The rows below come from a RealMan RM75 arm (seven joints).
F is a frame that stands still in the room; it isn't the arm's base.
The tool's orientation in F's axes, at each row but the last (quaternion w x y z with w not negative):
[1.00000, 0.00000, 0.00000, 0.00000]
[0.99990, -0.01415, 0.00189, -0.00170]
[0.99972, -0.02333, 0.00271, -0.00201]
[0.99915, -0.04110, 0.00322, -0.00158]
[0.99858, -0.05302, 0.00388, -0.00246]
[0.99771, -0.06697, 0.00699, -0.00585]
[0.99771, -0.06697, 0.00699, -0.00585]
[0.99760, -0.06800, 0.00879, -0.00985]
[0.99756, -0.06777, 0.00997, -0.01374]
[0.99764, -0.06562, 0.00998, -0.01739]
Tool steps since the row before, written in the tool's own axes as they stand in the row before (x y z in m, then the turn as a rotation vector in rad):
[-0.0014, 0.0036, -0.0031, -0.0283, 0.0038, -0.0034]
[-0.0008, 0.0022, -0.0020, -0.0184, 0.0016, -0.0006]
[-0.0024, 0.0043, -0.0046, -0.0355, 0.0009, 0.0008]
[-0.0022, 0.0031, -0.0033, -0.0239, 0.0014, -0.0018]
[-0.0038, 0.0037, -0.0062, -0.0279, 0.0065, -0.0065]
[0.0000, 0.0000, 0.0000, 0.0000, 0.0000, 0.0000]
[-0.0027, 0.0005, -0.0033, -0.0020, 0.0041, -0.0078]
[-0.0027, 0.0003, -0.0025, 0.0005, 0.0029, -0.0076]
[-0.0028, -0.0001, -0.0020, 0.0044, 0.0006, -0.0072]
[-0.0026, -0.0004, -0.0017, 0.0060, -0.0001, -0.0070]
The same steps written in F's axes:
[-0.0014, 0.0036, -0.0031, -0.0283, 0.0038, -0.0034]
[-0.0008, 0.0021, -0.0021, -0.0184, 0.0016, -0.0006]
[-0.0024, 0.0041, -0.0048, -0.0355, 0.0011, 0.0009]
[-0.0022, 0.0028, -0.0035, -0.0239, 0.0013, -0.0018]
[-0.0038, 0.0030, -0.0065, -0.0279, 0.0059, -0.0069]
[0.0000, 0.0000, 0.0000, 0.0000, 0.0000, 0.0000]
[-0.0027, 0.0001, -0.0033, -0.0021, 0.0030, -0.0083]
[-0.0027, 0.0000, -0.0025, 0.0004, 0.0018, -0.0079]
[-0.0028, -0.0003, -0.0019, 0.0043, -0.0005, -0.0073]
[-0.0026, -0.0005, -0.0016, 0.0058, -0.0012, -0.0070]

